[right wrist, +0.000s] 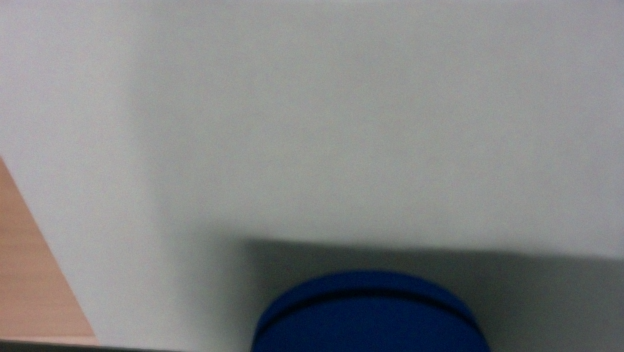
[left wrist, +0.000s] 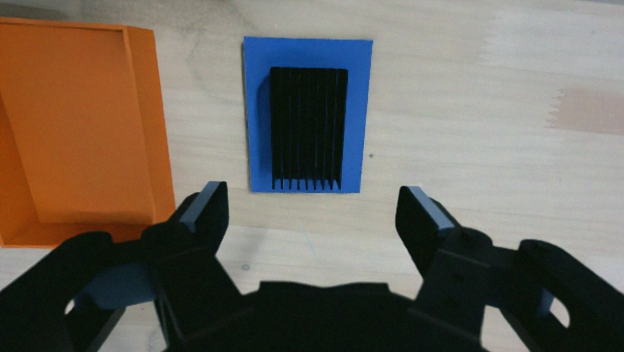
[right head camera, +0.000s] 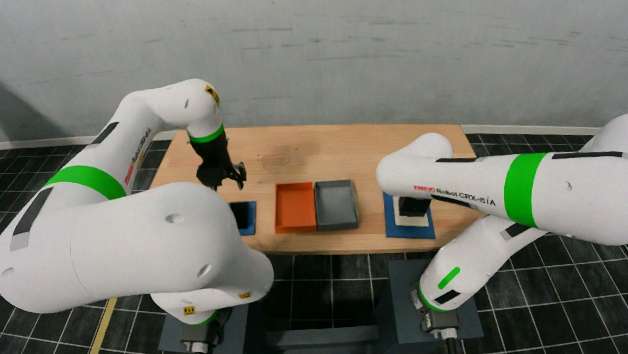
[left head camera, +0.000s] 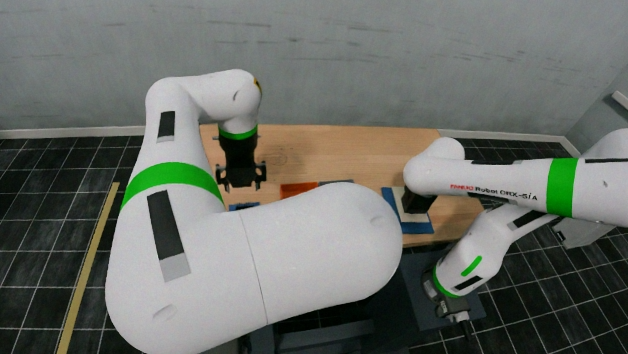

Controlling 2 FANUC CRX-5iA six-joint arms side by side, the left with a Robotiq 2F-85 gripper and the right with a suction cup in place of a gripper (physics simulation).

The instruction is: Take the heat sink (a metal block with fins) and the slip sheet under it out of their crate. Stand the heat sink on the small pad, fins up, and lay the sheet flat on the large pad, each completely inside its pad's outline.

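Note:
The black heat sink (right head camera: 241,215) (left wrist: 308,125) stands fins up on the small blue pad (right head camera: 252,220) (left wrist: 305,52), inside its outline in the left wrist view. My left gripper (left head camera: 241,186) (right head camera: 228,188) (left wrist: 312,200) is open and empty, above and beside the heat sink. The pale slip sheet (left head camera: 417,218) (right head camera: 410,221) (right wrist: 300,125) is flat under my right suction cup (right wrist: 370,320), which is shut on it. The sheet seems slightly above the large blue pad (left head camera: 420,229) (right head camera: 410,233); the exact gap is unclear. The right wrist and tool hide part of the sheet.
An orange crate (left head camera: 298,185) (right head camera: 295,232) and a grey crate (right head camera: 337,228) stand side by side between the pads; both look empty. The orange crate (left wrist: 165,150) is near the left gripper's finger in the left wrist view. The left arm hides much of the left head view.

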